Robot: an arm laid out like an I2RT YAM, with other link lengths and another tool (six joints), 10 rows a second.
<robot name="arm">
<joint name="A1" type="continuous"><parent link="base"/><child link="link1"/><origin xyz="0.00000 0.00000 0.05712" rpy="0.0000 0.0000 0.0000"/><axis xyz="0 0 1"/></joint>
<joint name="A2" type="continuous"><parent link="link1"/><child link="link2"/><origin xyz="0.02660 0.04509 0.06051" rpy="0.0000 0.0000 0.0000"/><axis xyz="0 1 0"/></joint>
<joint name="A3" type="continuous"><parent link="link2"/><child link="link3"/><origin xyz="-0.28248 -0.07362 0.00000" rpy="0.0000 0.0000 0.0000"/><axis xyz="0 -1 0"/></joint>
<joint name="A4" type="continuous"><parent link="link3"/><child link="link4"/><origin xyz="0.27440 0.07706 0.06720" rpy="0.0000 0.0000 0.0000"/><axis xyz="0 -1 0"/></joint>
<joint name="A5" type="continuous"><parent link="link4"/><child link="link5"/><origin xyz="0.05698 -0.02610 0.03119" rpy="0.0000 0.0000 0.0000"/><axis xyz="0 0 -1"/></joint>
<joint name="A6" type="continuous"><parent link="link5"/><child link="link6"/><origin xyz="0.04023 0.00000 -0.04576" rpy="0.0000 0.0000 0.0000"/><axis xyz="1 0 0"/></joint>
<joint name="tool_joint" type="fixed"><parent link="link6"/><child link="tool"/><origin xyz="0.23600 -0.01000 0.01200" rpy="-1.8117 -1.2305 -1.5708"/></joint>
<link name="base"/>
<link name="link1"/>
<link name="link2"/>
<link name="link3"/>
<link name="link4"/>
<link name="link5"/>
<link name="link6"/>
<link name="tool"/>
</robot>
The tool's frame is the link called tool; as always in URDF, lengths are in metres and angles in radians. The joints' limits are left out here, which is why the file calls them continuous.
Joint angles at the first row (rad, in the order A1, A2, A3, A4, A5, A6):
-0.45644 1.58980 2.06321 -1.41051 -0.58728 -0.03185
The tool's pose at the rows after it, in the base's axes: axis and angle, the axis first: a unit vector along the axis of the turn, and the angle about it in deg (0 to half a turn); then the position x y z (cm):
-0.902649 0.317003 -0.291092 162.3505 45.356 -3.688 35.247
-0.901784 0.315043 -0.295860 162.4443 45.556 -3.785 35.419
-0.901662 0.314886 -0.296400 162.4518 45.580 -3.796 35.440
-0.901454 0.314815 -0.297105 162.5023 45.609 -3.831 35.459
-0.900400 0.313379 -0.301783 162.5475 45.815 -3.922 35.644
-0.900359 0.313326 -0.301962 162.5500 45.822 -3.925 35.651
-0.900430 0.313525 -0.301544 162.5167 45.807 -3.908 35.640
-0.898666 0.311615 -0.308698 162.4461 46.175 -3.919 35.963
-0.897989 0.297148 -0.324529 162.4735 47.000 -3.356 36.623
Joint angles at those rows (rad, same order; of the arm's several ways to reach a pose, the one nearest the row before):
-0.45643 1.58979 2.06320 -1.38152 -0.58690 0.02766
-0.45645 1.58980 2.06320 -1.37197 -0.58691 0.02612
-0.45642 1.58981 2.06322 -1.37083 -0.58689 0.02615
-0.45644 1.58979 2.06321 -1.36932 -0.58614 0.02612
-0.45644 1.58983 2.06327 -1.35941 -0.58652 0.02613
-0.45643 1.58980 2.06323 -1.35902 -0.58651 0.02614
-0.45643 1.58977 2.06316 -1.35974 -0.58689 0.02652
-0.45300 1.58977 2.06318 -1.34221 -0.58728 0.03147
-0.43163 1.59017 2.06322 -1.30523 -0.58423 0.03033

